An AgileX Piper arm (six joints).
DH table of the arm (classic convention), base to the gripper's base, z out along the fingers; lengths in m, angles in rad. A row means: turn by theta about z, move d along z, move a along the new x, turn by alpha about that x. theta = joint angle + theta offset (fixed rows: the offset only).
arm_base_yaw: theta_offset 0; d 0.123; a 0; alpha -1.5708
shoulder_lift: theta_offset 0.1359; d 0; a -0.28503; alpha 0
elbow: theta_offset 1.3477; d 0; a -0.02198; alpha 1.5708
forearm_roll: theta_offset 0; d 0.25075; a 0; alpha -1.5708
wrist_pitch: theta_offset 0; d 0; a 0; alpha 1.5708
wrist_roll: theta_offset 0; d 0.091; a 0; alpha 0
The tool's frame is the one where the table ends.
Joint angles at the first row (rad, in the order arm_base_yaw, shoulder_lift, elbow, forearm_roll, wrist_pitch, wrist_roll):
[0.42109 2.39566 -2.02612 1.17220 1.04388 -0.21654]
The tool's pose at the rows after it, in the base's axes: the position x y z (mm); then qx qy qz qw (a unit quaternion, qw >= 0):
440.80 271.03 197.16 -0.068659 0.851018 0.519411 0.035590
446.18 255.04 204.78 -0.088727 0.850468 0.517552 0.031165
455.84 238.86 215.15 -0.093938 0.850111 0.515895 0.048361
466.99 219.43 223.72 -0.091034 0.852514 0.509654 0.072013
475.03 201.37 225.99 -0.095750 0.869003 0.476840 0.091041
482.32 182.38 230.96 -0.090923 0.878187 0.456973 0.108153
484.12 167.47 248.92 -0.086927 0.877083 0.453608 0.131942
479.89 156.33 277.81 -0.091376 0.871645 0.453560 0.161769
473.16 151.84 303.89 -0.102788 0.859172 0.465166 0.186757
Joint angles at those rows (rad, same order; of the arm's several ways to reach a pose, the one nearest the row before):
[0.40643 2.39634 -2.03266 1.17055 1.10003 -0.23142]
[0.37000 2.39633 -2.06500 1.14600 1.17292 -0.24072]
[0.33317 2.39632 -2.10682 1.12925 1.19894 -0.24312]
[0.29122 2.39631 -2.14357 1.10804 1.20723 -0.24383]
[0.25924 2.39633 -2.17387 1.02543 1.21289 -0.23503]
[0.22377 2.39203 -2.19628 0.97757 1.21800 -0.22636]
[0.19520 2.36014 -2.20465 0.96892 1.21799 -0.22370]
[0.17509 2.30581 -2.21077 0.96668 1.22052 -0.22298]
[0.16550 2.25984 -2.21565 0.99481 1.22548 -0.23890]

